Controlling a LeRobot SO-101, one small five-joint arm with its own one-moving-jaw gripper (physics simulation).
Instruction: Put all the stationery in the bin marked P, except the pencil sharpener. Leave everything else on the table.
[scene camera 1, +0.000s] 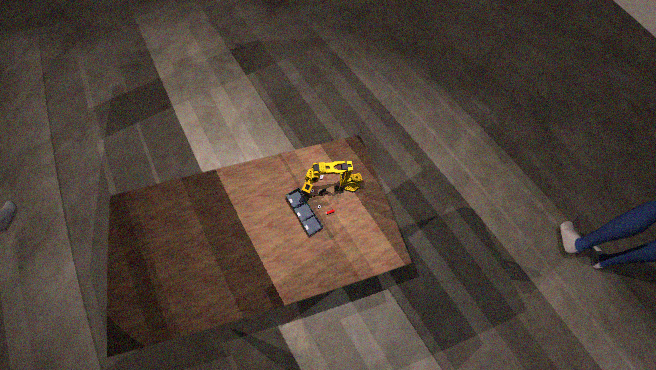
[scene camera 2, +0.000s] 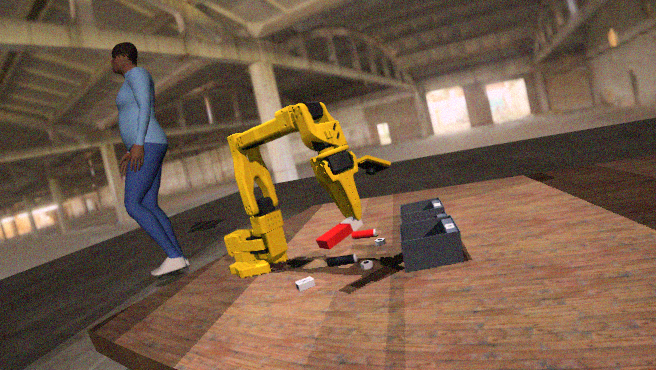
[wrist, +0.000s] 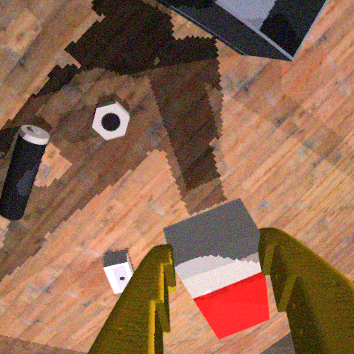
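Where they show: hand, tool point: (scene camera 2: 350, 216) (wrist: 173, 261); arm's base, link origin: (scene camera 1: 347, 184) (scene camera 2: 268, 266).
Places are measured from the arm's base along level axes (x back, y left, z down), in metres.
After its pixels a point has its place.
A red and white eraser-like block (scene camera 2: 335, 236) {x -0.206, y -0.086, z -0.079 m} (wrist: 235, 305) {x -0.200, y -0.071, z -0.083 m} is pressed between the two jaws of my gripper (scene camera 2: 356, 218) (wrist: 216, 242) by its pale end. It is tilted and held above the table, and I cannot make it out in scene camera 1. The row of three dark bins (scene camera 1: 304, 213) {x -0.283, y 0.101, z -0.007 m} (scene camera 2: 432, 252) {x -0.315, y -0.028, z -0.023 m} (wrist: 240, 40) {x -0.272, y -0.026, z -0.024 m} stands beyond the gripper. Its white labels are too small to read, so I cannot tell which bin is P. A small white and grey sharpener (scene camera 1: 321, 177) {x -0.135, y -0.076, z -0.011 m} (scene camera 2: 304, 284) {x -0.138, y -0.087, z -0.008 m} (wrist: 118, 275) {x -0.135, y -0.078, z -0.011 m} lies on the table, apart from the jaws.
A black cylinder (scene camera 1: 323, 192) {x -0.148, y 0.009, z -0.012 m} (scene camera 2: 341, 260) {x -0.159, y -0.002, z -0.009 m} (wrist: 20, 175) {x -0.159, y 0.004, z -0.014 m} with a pale end and a hex nut (scene camera 2: 367, 267) {x -0.210, y -0.020, z -0.003 m} (wrist: 111, 135) {x -0.202, y -0.018, z -0.008 m} lie between the arm and the bins. A red cylinder (scene camera 1: 330, 212) {x -0.146, y 0.136, z -0.013 m} (scene camera 2: 364, 233) {x -0.150, y 0.126, z -0.010 m} and another nut (scene camera 2: 380, 243) {x -0.198, y 0.080, z -0.003 m} lie farther along the row.
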